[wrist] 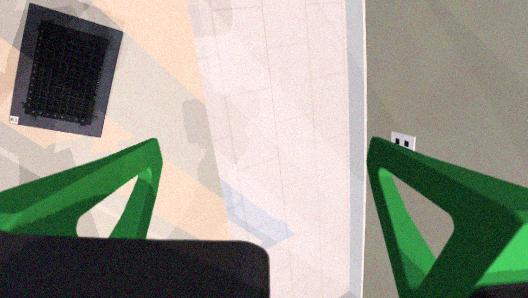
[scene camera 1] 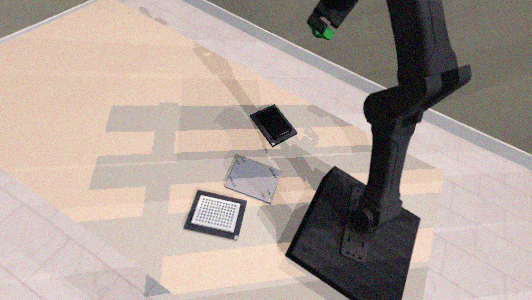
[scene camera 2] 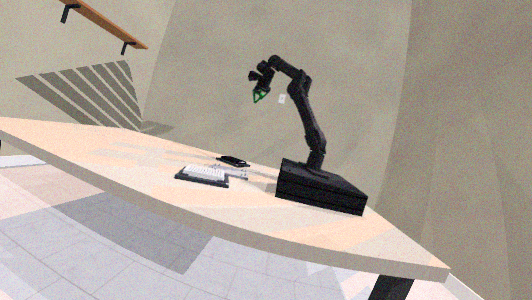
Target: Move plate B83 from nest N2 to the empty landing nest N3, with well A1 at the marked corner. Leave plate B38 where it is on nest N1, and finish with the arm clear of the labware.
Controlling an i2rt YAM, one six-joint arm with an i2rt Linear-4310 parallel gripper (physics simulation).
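A black well plate (scene camera 1: 272,121) (scene camera 2: 233,160) (wrist: 70,70) sits on a dark nest (scene camera 1: 263,131) (wrist: 106,87) at the back. A white well plate (scene camera 1: 216,212) (scene camera 2: 204,173) sits on another dark nest (scene camera 1: 190,222) (scene camera 2: 201,182) at the front. Between them lies the empty grey nest (scene camera 1: 254,182) (scene camera 2: 237,173) with small corner posts. Plate names and the A1 mark cannot be read. My gripper (scene camera 1: 322,34) (scene camera 2: 259,95) (wrist: 264,149) is open and empty, high above the table. In the wrist view the black plate lies at upper left, outside the fingers.
The arm's black base (scene camera 1: 350,240) (scene camera 2: 320,187) stands right of the nests. The table (scene camera 1: 65,95) (scene camera 2: 280,245) ends at a long edge behind the black plate. A wall with an outlet (scene camera 2: 282,98) (wrist: 403,140) rises beyond. A wooden shelf (scene camera 2: 107,24) hangs at upper left.
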